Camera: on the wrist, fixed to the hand. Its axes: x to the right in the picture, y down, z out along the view.
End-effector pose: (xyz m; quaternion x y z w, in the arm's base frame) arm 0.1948 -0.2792 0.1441 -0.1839 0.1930 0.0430 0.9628
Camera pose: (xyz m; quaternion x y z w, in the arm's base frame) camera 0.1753 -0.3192 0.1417 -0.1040 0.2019 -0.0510 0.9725
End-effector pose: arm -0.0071 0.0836 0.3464 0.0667 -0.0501 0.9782 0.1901
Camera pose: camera 0.0190 0.1110 0.3227 0.0683 0.0542 0.9629 0.2555
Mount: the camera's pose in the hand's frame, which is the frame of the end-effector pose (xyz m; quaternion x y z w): -0.0175 -0.0334 -0.0238 0.0972 0.0205 -0.0739 0.9923
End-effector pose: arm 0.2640 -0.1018 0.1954 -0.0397 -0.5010 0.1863 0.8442
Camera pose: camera 0.2862 -0.1361 0.1776 0.0759 -0.4647 0.1704 0.8656
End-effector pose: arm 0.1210 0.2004 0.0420 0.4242 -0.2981 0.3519 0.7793
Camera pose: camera 0.1417 0.2029 0.0026 0.5115 -0.2143 0.3293 0.7642
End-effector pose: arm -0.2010 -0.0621 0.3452 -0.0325 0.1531 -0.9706 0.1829
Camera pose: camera -0.1991 -0.0193 0.3328 -0.0059 0.0589 -0.9922 0.1098
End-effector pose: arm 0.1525 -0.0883 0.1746 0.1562 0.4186 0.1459 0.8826
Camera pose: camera 0.1274 -0.1218 0.1591 0.2069 0.4592 0.0421 0.8629
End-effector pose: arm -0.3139 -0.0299 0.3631 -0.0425 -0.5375 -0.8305 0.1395
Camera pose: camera -0.3045 -0.0354 0.3199 0.0281 -0.6144 -0.7831 0.0922
